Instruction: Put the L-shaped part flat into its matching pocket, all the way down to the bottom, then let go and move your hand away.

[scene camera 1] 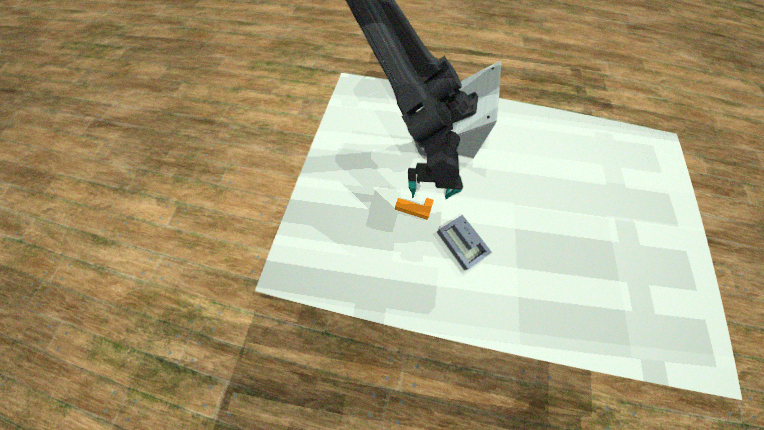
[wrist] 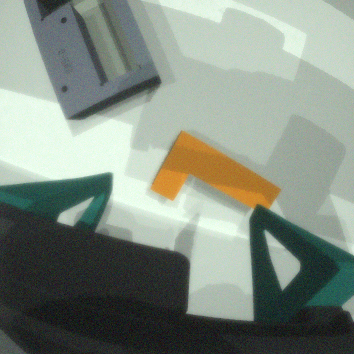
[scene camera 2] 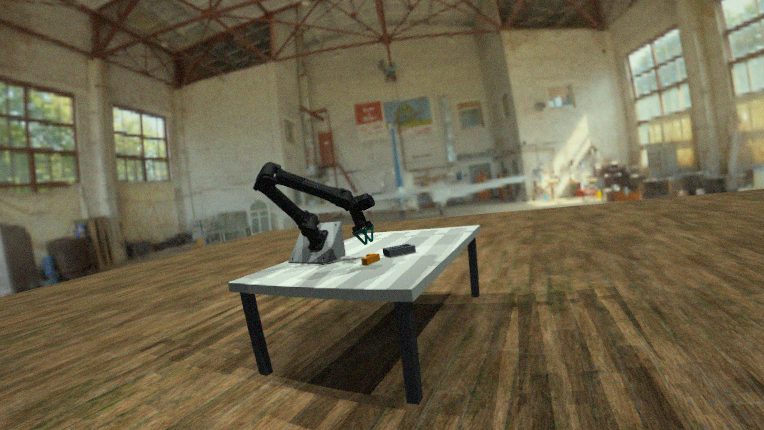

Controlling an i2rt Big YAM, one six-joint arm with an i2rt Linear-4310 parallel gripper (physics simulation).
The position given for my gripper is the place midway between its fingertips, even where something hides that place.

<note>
My gripper (scene camera 1: 429, 197) is open, holding nothing. Also in view: an orange L-shaped part (wrist: 188, 154). Further things: a grey pocket block (scene camera 1: 465, 244).
My gripper also shows in the wrist view (wrist: 183, 196). The grey pocket block also shows in the wrist view (wrist: 93, 61).
</note>
